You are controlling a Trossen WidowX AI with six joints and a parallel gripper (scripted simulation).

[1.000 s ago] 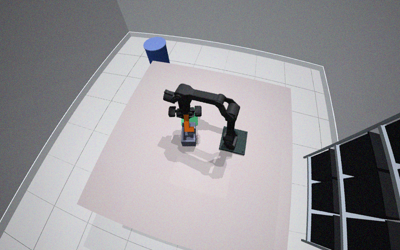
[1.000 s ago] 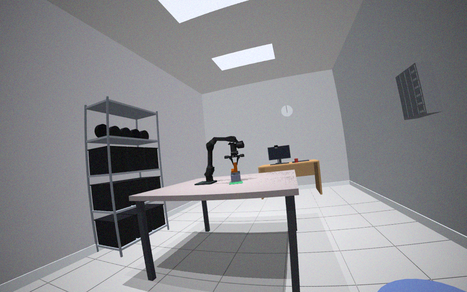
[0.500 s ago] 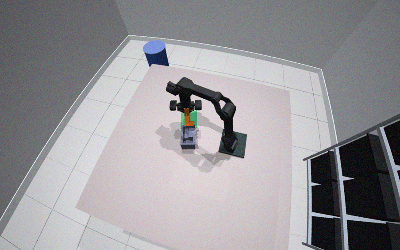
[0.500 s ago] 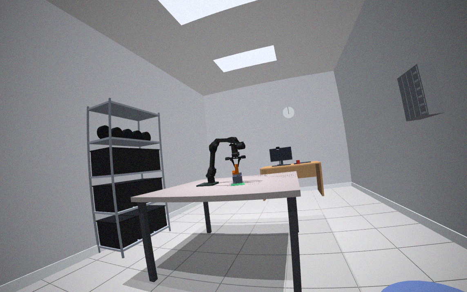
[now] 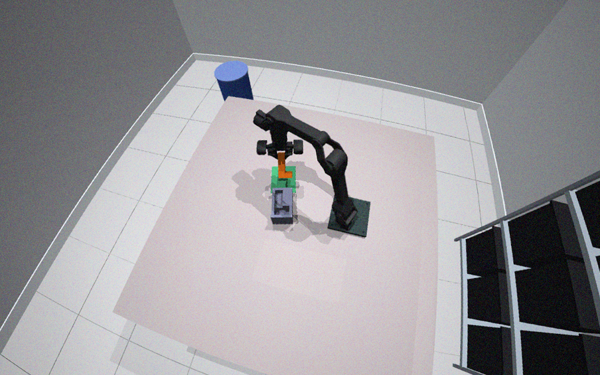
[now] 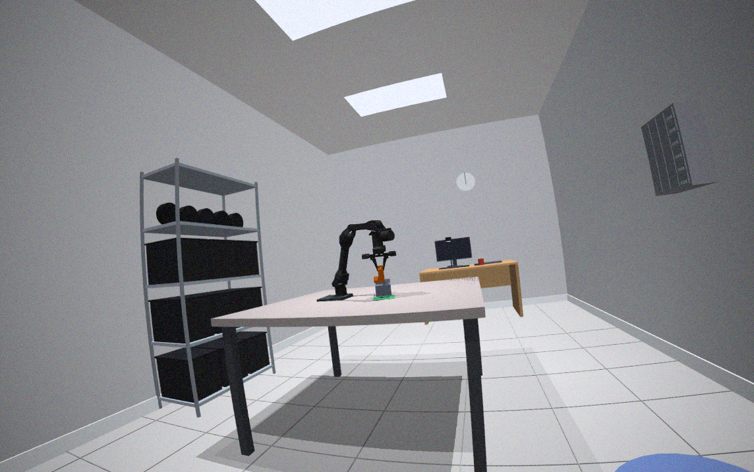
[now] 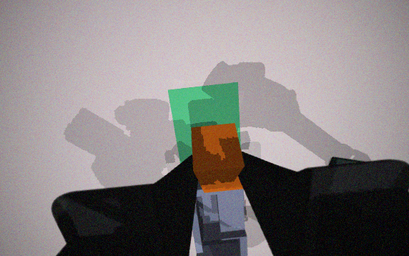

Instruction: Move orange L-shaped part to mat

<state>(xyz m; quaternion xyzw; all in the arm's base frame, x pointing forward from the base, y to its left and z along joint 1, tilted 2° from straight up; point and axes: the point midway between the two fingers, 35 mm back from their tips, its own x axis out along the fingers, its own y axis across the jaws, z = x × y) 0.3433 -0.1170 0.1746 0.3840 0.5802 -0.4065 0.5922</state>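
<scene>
Now: gripper tip 17 cm above the green mat, 2 cm to the right of it and 1 cm past it. From my gripper tip the other things lie so: orange L-shaped part 3 cm below, 3 cm behind, 2 cm to the left.
</scene>
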